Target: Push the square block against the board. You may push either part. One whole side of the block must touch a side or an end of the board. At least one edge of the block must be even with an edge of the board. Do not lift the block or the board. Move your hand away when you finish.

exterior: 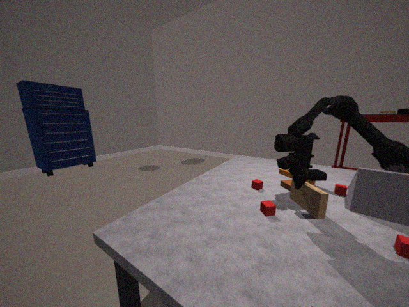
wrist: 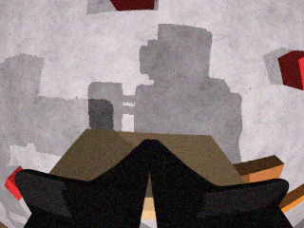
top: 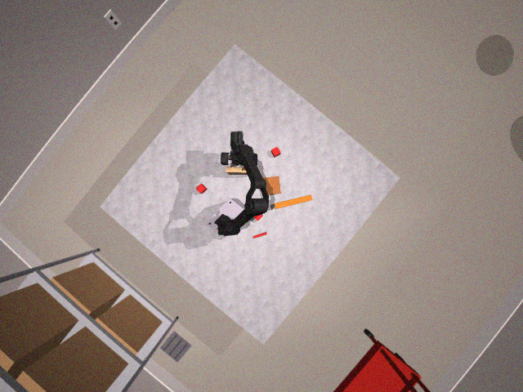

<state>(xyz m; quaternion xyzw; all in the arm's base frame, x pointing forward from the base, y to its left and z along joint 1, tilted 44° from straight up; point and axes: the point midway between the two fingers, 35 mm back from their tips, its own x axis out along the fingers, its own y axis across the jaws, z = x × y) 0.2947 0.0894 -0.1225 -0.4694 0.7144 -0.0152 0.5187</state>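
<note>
Now: gripper tip 3 cm past the tan board, 3 cm to the left of it and 3 cm above it. From my gripper tip the other things lie so: square block (2 cm ahead, 21 cm to the right, 7 cm below); then thin red strip (24 cm behind, 36 cm to the right, 8 cm below); then orange bar (4 cm ahead, 37 cm to the right, 7 cm below).
</note>
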